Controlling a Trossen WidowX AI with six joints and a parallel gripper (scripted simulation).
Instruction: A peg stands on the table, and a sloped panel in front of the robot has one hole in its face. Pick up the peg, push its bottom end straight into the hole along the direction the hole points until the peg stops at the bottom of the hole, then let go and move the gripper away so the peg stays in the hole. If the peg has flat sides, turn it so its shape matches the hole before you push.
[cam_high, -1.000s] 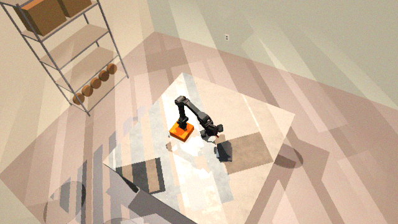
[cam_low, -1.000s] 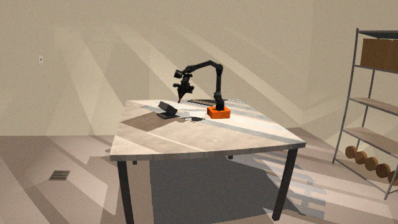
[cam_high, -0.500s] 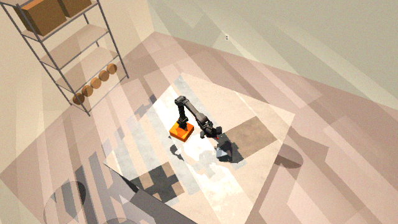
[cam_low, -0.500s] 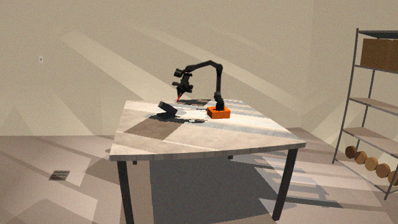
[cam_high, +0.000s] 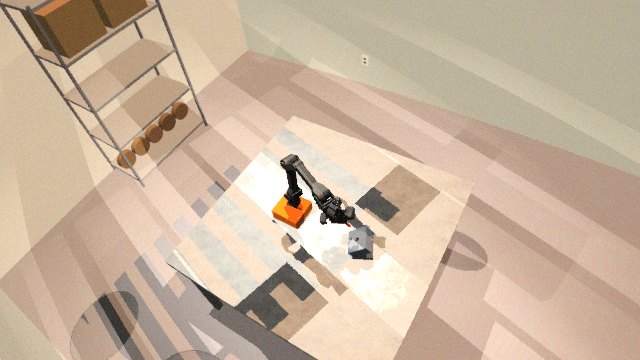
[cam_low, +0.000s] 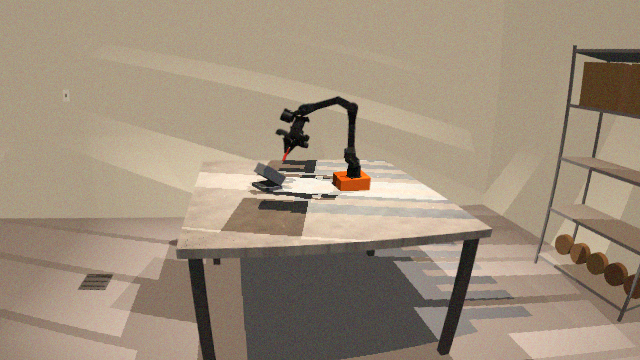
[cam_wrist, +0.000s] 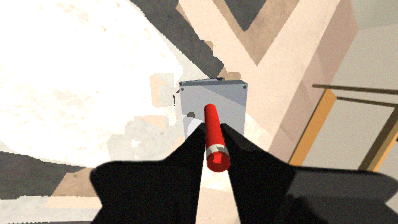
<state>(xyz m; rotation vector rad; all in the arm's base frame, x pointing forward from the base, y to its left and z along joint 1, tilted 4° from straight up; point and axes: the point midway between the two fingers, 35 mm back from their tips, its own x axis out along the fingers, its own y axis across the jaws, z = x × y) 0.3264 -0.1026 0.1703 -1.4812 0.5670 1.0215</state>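
My gripper tip is now 11 cm above the grey sloped panel, 8 cm short of it and 2 cm to the left of it. Round my gripper tip: red peg (2 cm above, 1 cm behind).
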